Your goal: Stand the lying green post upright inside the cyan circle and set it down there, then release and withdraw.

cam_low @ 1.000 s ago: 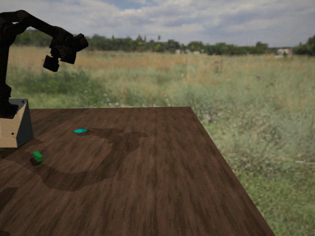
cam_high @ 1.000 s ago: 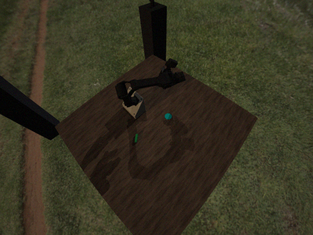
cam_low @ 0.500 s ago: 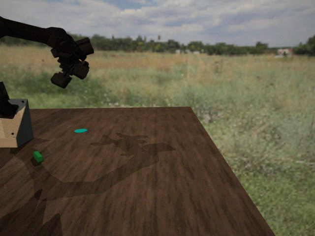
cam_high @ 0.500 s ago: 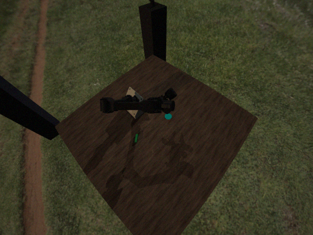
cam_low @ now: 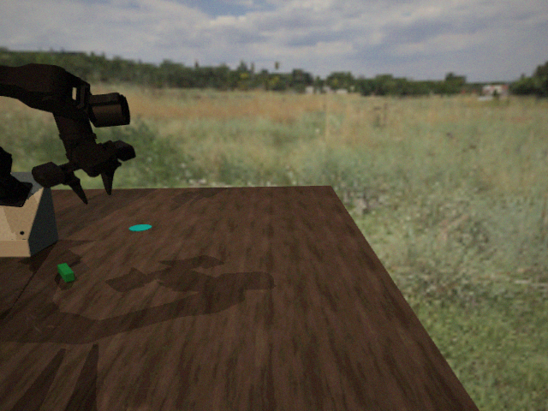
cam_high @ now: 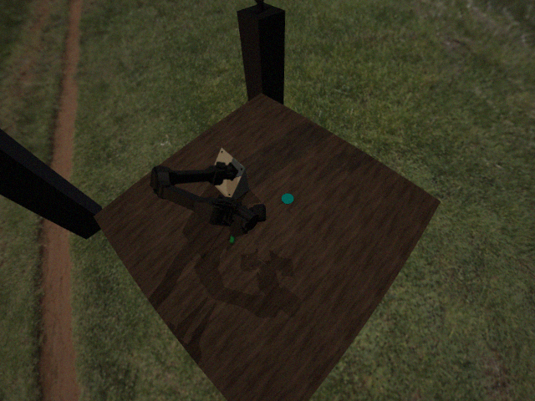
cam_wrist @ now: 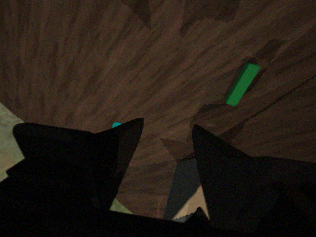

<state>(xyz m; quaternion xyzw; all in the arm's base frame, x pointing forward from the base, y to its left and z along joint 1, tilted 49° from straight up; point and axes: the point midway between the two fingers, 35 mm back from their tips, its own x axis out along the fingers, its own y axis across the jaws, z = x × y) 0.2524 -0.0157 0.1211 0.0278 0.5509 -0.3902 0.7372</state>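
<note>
Now: gripper tip 40 mm past the green post, 80 mm to the left of it and 140 mm above it.
</note>
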